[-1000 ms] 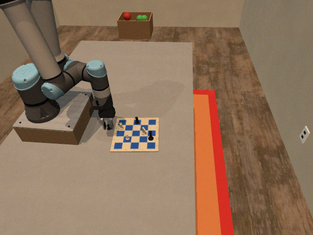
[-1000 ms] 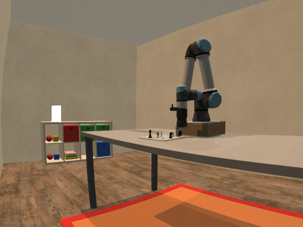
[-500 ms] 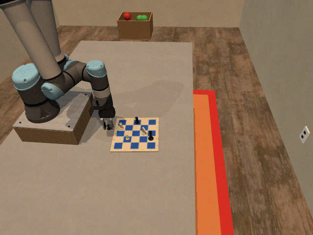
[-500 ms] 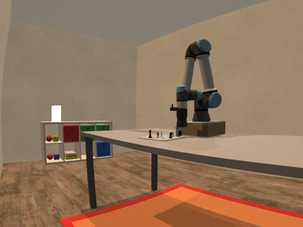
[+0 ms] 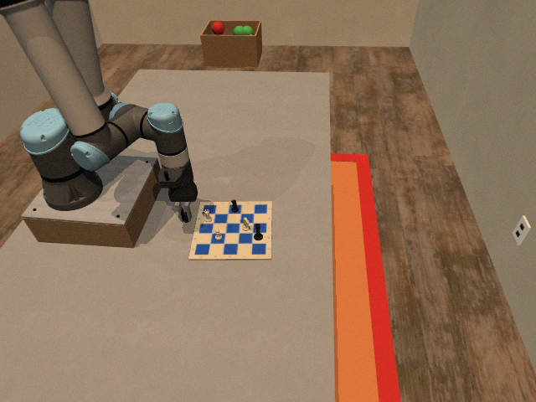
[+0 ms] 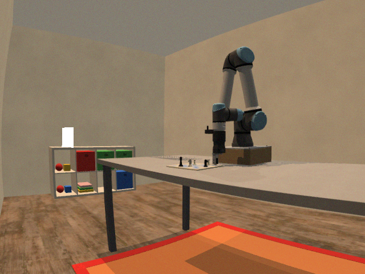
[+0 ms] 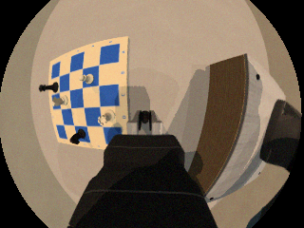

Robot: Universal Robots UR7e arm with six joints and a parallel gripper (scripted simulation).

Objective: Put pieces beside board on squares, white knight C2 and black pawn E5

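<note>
The black pawn lies 10 mm below my hand. Also, from my hand: white knight: 180 mm ahead; then white pawn: 120 mm ahead, 50 mm to the right; then chessboard: 140 mm ahead, 20 mm below, 10 mm to the right.
</note>
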